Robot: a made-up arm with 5 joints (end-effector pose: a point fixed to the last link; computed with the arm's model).
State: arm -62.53 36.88 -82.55 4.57 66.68
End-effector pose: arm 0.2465 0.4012 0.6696 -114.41 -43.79 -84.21
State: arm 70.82 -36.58 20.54 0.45 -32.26
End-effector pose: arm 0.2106 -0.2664 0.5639 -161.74 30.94 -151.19
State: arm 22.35 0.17 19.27 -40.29 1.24
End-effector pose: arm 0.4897 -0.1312 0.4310 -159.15 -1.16 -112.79
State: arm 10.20 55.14 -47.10 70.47 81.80
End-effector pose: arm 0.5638 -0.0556 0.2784 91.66 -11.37 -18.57
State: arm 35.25 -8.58 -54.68 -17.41 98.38
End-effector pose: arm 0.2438 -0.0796 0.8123 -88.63 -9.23 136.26
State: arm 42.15 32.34 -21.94 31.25 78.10
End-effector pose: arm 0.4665 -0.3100 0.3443 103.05 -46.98 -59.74
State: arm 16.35 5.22 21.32 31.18 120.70
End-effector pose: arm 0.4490 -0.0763 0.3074 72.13 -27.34 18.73
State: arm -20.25 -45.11 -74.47 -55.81 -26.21
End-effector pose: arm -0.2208 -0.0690 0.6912 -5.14 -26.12 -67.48
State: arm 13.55 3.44 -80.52 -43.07 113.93
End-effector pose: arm 0.1822 0.0069 0.8254 -103.26 27.33 139.28
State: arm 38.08 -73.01 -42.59 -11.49 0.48
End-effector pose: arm -0.1332 0.2102 0.6797 -52.91 0.29 -128.46
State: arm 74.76 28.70 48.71 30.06 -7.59
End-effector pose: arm 0.1698 -0.1985 0.1220 72.67 -2.27 -172.00
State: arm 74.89 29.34 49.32 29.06 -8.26
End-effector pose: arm 0.1683 -0.1948 0.1190 72.45 -2.51 -172.76
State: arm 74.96 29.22 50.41 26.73 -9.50
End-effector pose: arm 0.1674 -0.1922 0.1167 73.85 -2.66 -174.08
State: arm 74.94 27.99 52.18 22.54 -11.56
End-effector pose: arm 0.1674 -0.1913 0.1157 77.54 -2.53 -176.22
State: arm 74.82 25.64 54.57 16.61 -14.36
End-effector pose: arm 0.1684 -0.1925 0.1163 83.39 -1.69 -179.08
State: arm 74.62 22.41 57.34 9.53 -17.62
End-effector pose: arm 0.1702 -0.1957 0.1191 90.69 0.22 177.76
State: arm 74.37 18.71 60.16 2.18 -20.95
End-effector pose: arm 0.1727 -0.2004 0.1241 98.37 3.19 174.91
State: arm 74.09 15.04 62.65 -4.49 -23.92
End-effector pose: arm 0.1754 -0.2055 0.1307 105.43 6.73 172.90
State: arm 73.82 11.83 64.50 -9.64 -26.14
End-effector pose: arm 0.1781 -0.2105 0.1377 111.15 10.04 171.92
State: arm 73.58 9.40 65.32 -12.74 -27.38
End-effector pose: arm 0.1808 -0.2160 0.1444 115.29 12.48 171.85
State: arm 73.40 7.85 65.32 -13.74 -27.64
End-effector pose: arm 0.1830 -0.2207 0.1497 117.62 13.65 172.33
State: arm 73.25 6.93 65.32 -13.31 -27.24
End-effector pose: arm 0.1840 -0.2219 0.1526 118.17 13.66 172.95
